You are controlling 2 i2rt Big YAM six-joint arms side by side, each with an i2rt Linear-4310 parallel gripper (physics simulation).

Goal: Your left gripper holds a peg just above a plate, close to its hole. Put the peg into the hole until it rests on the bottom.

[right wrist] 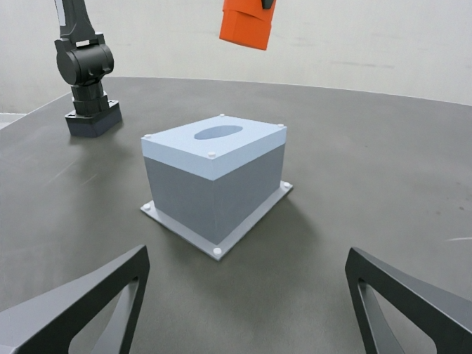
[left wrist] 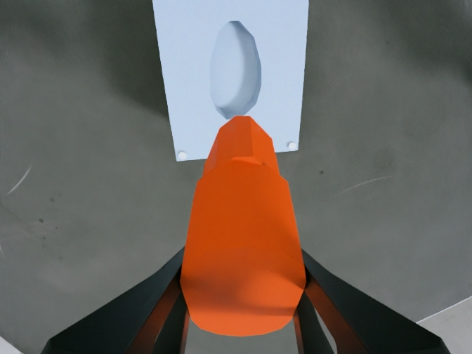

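Observation:
An orange peg is held by my left gripper, which is shut on it. In the right wrist view the peg is slightly tilted and hangs well above the plate, with a clear gap. The light blue plate has an oval hole. In the left wrist view the peg's far end overlaps the plate's near edge and reaches the near end of the hole, which otherwise shows uncovered. My right gripper is open and empty, in front of the block.
The plate tops a grey block on a flanged base with white studs. A dark arm base stands at the back left of the right wrist view. The grey table lies around them, with a pale wall behind.

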